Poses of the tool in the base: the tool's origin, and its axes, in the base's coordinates. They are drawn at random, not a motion.
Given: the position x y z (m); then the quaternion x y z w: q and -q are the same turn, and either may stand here.
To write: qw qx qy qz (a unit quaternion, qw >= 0); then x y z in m. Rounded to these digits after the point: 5 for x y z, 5 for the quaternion.
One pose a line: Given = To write
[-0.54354 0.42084 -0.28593 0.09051 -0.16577 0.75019 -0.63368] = [0.63368 -0.09051 0.16577 -0.75019 -0.54354 0.42084 -0.28593]
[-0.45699 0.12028 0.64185 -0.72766 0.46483 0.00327 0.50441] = [0.50441 -0.72766 0.46483 0.00327 -0.45699 0.12028 0.64185]
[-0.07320 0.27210 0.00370 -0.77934 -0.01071 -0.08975 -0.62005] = [0.62005 0.77934 0.01071 0.08975 -0.07320 0.27210 0.00370]
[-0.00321 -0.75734 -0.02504 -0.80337 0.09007 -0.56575 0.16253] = [0.16253 -0.80337 0.09007 -0.56575 -0.00321 -0.75734 -0.02504]
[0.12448 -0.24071 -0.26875 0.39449 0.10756 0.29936 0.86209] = [0.86209 0.39449 0.10756 0.29936 0.12448 -0.24071 -0.26875]
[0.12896 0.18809 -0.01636 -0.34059 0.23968 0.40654 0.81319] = [0.81319 -0.34059 0.23968 0.40654 0.12896 0.18809 -0.01636]
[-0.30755 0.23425 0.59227 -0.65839 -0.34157 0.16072 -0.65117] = [0.65117 0.65839 0.34157 -0.16072 -0.30755 0.23425 0.59227]
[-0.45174 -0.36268 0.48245 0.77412 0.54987 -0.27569 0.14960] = [0.14960 0.77412 0.54987 -0.27569 -0.45174 -0.36268 0.48245]
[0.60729 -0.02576 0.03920 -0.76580 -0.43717 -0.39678 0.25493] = [0.25493 -0.76580 -0.43717 -0.39678 0.60729 -0.02576 0.03920]
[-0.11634 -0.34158 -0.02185 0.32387 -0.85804 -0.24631 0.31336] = [0.31336 0.32387 -0.85804 -0.24631 -0.11634 -0.34158 -0.02185]
